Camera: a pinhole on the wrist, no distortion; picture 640 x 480 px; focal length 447.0 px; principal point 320.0 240.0 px. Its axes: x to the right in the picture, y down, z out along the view. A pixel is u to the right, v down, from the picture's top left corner.
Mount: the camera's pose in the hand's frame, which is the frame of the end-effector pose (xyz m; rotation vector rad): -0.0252 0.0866 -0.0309 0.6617 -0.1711 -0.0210
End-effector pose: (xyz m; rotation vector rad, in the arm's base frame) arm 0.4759 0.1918 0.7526 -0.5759 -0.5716 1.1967
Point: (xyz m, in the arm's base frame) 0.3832 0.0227 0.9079
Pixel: 155 213
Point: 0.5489 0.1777 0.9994
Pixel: 472 20
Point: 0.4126 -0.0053 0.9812
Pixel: 188 165
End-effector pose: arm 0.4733 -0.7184 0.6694 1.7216 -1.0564 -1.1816
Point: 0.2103 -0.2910 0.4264
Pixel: 85 127
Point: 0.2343 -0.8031 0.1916
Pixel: 554 145
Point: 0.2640 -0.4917 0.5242
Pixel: 164 178
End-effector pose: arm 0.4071 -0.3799 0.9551 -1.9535 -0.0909 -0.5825
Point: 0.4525 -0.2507 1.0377
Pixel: 552 73
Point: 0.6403 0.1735 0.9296
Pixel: 485 373
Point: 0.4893 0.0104 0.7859
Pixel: 347 460
